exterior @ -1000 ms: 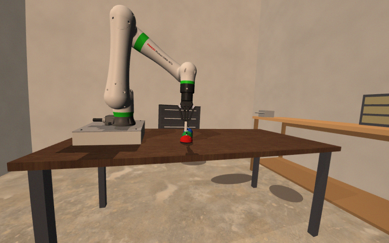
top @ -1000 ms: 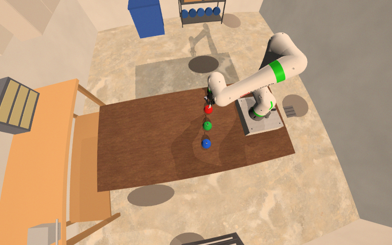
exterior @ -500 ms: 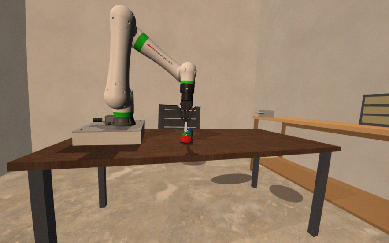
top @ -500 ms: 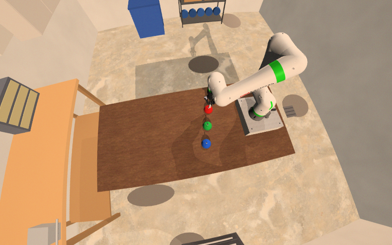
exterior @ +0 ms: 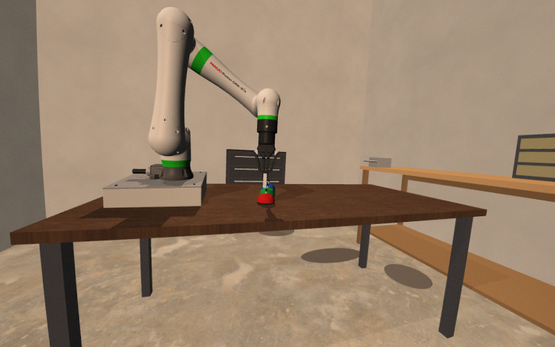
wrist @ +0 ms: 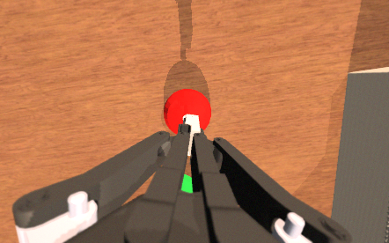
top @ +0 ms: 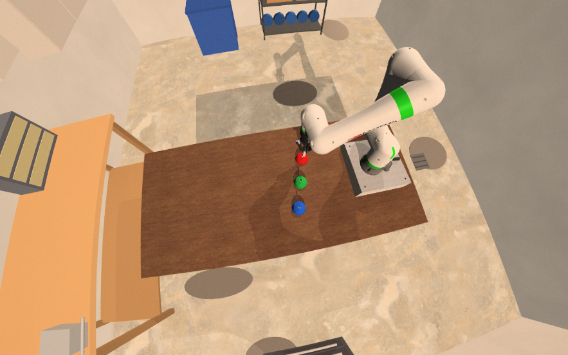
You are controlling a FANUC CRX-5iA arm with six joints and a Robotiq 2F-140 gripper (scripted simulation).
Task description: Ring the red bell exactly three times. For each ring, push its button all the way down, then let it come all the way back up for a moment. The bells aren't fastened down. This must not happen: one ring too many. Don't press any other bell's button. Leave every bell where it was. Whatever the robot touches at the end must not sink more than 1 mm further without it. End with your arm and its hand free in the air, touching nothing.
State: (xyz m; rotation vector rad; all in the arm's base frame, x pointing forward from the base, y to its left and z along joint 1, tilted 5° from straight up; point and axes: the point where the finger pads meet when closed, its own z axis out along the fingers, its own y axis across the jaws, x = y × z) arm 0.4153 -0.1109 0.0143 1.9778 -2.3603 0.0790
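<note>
Now: the red bell 1 cm ahead of my hand and 7 cm below it. The rest, counted from my hand: blue bell (7 cm ahead, 33 cm to the left, 7 cm below); then green bell (4 cm ahead, 16 cm to the left, 7 cm below).
</note>
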